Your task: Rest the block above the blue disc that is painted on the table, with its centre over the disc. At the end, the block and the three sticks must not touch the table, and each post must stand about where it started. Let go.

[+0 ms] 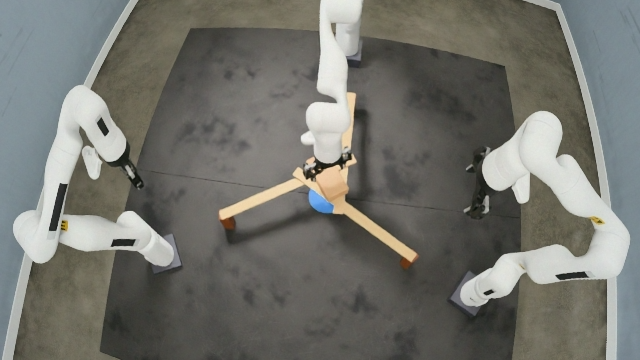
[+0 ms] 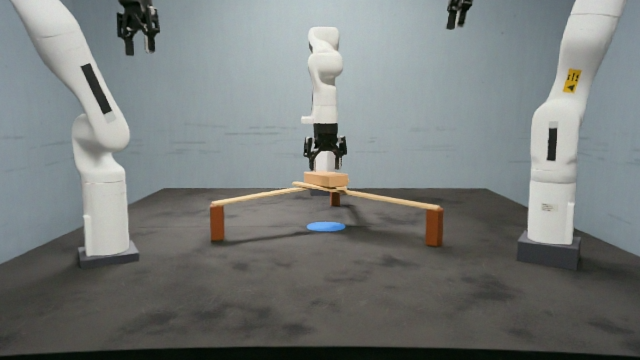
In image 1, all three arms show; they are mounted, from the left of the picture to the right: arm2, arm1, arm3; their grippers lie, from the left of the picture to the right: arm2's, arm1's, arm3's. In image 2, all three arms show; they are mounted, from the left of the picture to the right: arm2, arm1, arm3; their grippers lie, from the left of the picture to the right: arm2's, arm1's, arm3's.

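The tan block [image 1: 331,184] [image 2: 326,179] rests on the crossed inner parts of three sticks, above the blue disc [image 1: 320,203] [image 2: 326,227]. The left stick [image 1: 260,198] [image 2: 255,194], right stick [image 1: 380,233] [image 2: 390,199] and back stick [image 1: 352,117] are clear of the table. Their outer ends are at the upright left post [image 1: 228,223] [image 2: 217,223], right post [image 1: 407,262] [image 2: 434,227] and back post [image 2: 335,199]. Arm1's gripper [image 1: 330,167] [image 2: 325,167] is open just over the block; its fingertips are partly hidden. Arm2's gripper [image 1: 139,185] [image 2: 140,49] and arm3's gripper [image 1: 471,191] [image 2: 456,25] are open, high and far from the block.
Arm1's forearm reaches over the back stick from the back. Arm2's base [image 1: 175,260] [image 2: 108,255] stands at the left and arm3's base [image 1: 462,300] [image 2: 548,252] at the right. Walls surround the dark table [image 1: 280,305] [image 2: 320,285].
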